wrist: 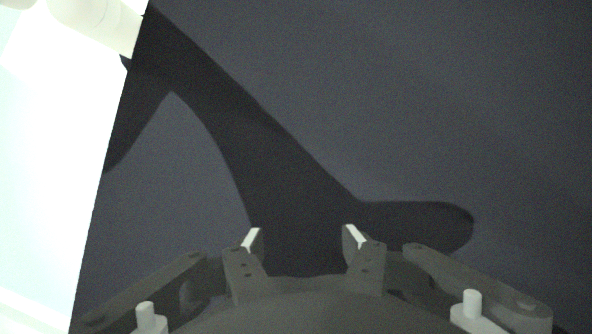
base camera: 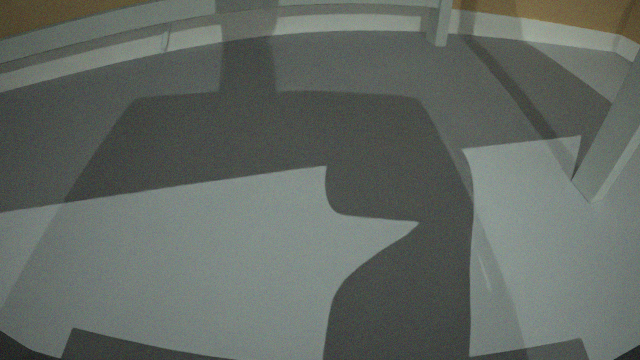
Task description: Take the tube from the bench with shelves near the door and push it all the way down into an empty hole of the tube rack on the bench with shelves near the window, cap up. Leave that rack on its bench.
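Frame: origin at the arm's base, x right, y back, z down, level; centimetres.
Seen in the pictures: gripper, between the fingertips: (wrist: 302,240).
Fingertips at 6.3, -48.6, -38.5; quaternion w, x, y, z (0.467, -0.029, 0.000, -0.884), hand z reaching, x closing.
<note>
A point is followed by its place in that frame, as x, y, z.
My gripper (wrist: 302,240) {6.3, -48.6, -38.4} shows at the bottom middle of the wrist view, with its two fingertips apart and nothing between them. It is open over a dark bench top (wrist: 400,125) {-4.3, -50.4, -36.5}, on which the arm's dark shadow falls. The tube and the tube rack do not show in the wrist view or the base camera view.
In the wrist view the bench top's edge runs down the left, with bright floor (wrist: 45,190) {79.4, 46.5, 39.7} and a pale rounded part of the robot (wrist: 95,20) {1.2, -4.4, -17.9} beyond it. In the base camera view a bench leg (base camera: 607,135) {46.2, -47.9, 27.7} stands at right and another leg (base camera: 442,22) {33.2, -106.7, 31.8} by the wall.
</note>
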